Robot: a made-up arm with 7 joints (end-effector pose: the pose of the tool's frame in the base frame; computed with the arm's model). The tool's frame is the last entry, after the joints. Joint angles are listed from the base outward.
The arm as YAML. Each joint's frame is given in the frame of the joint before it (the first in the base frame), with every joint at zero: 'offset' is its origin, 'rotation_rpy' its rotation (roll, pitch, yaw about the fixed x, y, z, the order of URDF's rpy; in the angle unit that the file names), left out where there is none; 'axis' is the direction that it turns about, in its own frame. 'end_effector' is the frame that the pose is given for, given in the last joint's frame.
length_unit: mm
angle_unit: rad
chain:
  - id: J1
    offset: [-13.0, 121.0, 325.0]
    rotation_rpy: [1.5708, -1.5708, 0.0]
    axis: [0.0, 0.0, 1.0]
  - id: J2
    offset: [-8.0, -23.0, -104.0]
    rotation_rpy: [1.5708, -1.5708, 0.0]
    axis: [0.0, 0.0, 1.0]
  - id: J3
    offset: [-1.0, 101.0, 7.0]
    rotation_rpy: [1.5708, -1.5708, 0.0]
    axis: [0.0, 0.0, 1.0]
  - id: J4
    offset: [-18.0, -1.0, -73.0]
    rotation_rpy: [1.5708, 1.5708, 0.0]
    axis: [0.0, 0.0, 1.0]
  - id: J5
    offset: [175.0, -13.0, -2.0]
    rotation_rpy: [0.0, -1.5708, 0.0]
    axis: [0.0, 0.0, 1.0]
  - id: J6
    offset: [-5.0, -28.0, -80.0]
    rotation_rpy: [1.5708, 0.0, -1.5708]
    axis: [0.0, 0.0, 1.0]
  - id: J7
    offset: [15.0, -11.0, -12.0]
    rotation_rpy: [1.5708, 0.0, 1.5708]
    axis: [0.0, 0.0, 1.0]
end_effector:
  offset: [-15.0, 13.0, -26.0]
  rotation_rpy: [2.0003, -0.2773, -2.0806]
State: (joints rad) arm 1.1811 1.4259 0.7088 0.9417 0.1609 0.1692 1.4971
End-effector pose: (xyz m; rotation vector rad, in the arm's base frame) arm 0.0165 0.6013 0.5188 -0.0567 0.5497 -0.6320
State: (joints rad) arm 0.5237 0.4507 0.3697 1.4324 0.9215 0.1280 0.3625
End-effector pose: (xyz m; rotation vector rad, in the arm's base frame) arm 0.3229 0.4017 0.3023 -0.9391 0.1351 -1.3203
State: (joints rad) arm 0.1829 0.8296 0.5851 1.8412 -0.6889 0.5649 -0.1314
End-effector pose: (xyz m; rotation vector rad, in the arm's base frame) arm 0.2112 0.4346 0.3952 -0.0844 0.3397 0.7414
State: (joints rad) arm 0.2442 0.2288 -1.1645 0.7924 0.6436 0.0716 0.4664
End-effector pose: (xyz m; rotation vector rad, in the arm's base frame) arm 0.1724 0.1616 -0.0692 -0.7647 2.2438 -1.3010
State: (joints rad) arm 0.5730 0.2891 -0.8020 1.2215 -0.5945 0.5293 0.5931
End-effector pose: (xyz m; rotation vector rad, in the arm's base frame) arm 0.3519 0.1630 0.1399 0.3638 1.8665 -0.4967
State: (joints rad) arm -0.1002 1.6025 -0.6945 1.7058 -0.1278 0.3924 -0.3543
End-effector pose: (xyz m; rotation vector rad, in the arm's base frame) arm 0.2111 0.4032 0.1433 0.7196 1.5382 0.2089
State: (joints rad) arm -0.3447 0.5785 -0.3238 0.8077 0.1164 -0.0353 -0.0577
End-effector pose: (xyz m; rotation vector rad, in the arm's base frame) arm 0.0419 0.3996 -0.0756 -0.6886 1.9425 -0.0231
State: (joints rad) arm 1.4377 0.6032 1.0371 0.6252 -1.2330 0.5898 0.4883
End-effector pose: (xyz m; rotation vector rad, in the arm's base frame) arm 0.2762 0.5699 0.3526 -1.3334 0.7226 -0.0008
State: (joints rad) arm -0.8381 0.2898 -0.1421 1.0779 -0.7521 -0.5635 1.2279
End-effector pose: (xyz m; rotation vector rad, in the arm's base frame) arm -0.1018 0.2826 -0.0728 -0.0348 -2.4217 1.6049
